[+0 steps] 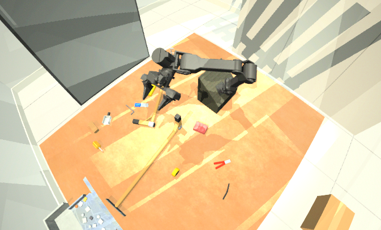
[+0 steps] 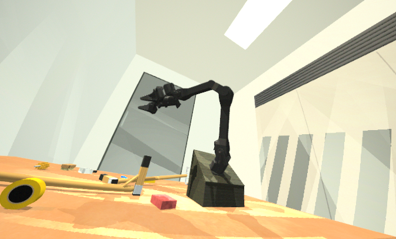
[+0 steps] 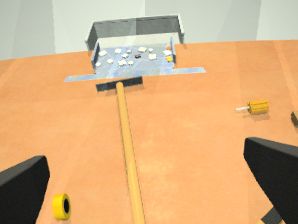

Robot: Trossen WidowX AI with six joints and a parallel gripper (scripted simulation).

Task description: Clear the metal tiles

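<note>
The long scraper lies 160 mm ahead of my gripper tip, 70 mm to the left of it and 310 mm below it. Round my gripper tip: red clip (150 mm behind, 350 mm to the left, 370 mm below); then red block (210 mm behind, 100 mm to the left, 360 mm below); then yellow tape roll (80 mm ahead, 210 mm to the left, 350 mm below).
</note>
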